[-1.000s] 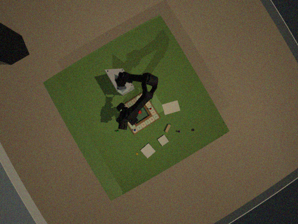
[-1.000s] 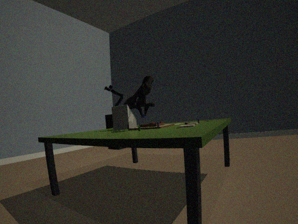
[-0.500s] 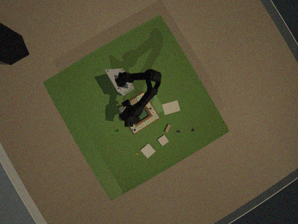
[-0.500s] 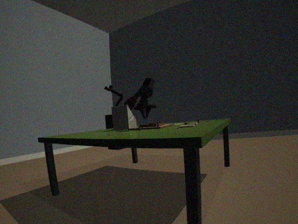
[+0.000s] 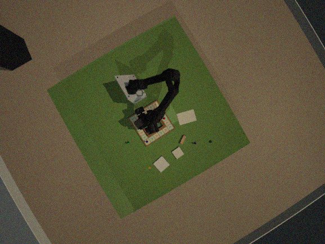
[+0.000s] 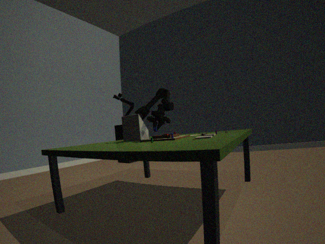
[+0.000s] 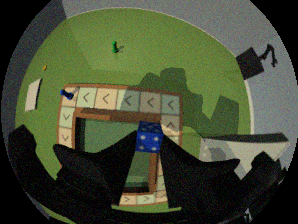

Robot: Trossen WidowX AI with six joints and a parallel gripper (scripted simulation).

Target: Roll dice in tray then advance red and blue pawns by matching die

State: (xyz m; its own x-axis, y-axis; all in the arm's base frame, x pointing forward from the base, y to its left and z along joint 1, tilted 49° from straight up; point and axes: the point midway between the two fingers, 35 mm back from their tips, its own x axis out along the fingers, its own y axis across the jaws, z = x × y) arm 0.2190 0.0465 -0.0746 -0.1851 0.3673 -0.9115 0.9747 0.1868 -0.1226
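Now: the red pawn 17 cm to the left of my gripper tip, 6 cm ahead of it and 5 cm below it. Also, from my gripper tip: blue pawn: 17 cm ahead, 5 cm below, 4 cm to the right; then wooden block: 29 cm ahead, 23 cm to the left, 7 cm below; then green pawn: 19 cm to the right, 11 cm ahead, 6 cm below.
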